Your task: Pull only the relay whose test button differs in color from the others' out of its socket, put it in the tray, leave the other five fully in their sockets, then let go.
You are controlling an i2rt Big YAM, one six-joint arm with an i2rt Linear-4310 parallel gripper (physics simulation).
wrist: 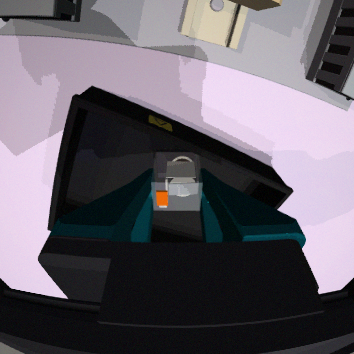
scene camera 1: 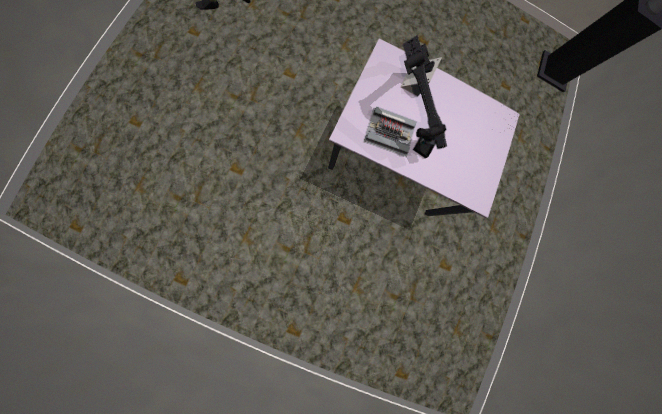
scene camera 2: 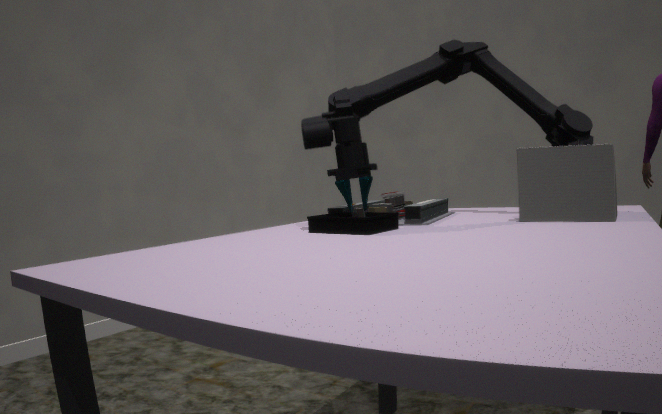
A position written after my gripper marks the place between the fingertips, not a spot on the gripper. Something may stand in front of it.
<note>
I see my gripper (scene camera 2: 358,211), a clear-cased relay (wrist: 176,184) and a grey relay panel (wrist: 280,48).
My gripper also shows in the wrist view (wrist: 176,176).
</note>
